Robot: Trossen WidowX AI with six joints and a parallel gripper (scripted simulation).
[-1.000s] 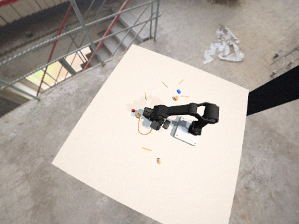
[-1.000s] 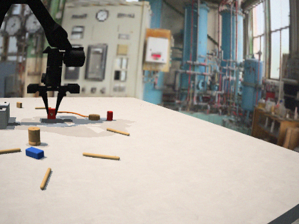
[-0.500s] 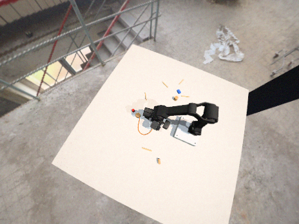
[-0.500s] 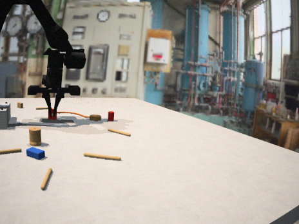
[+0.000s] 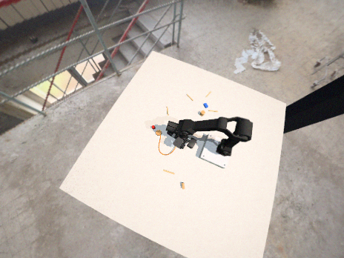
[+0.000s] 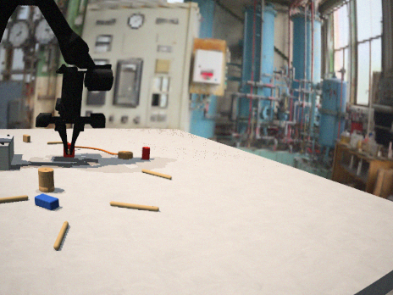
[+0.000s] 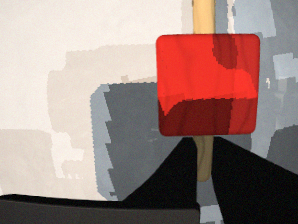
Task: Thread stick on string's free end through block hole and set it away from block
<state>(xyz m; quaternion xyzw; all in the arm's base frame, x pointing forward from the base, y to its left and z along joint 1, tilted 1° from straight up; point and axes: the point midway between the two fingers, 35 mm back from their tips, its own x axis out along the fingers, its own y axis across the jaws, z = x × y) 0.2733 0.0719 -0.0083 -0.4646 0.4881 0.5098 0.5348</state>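
Now: gripper tip 30 mm to the right of the red block and 10 mm below it. Round my gripper tip: round wooden button: 160 mm ahead, 20 mm to the left; then stick: 40 mm to the left, 10 mm above; then red cylinder: 210 mm ahead, 10 mm to the left.
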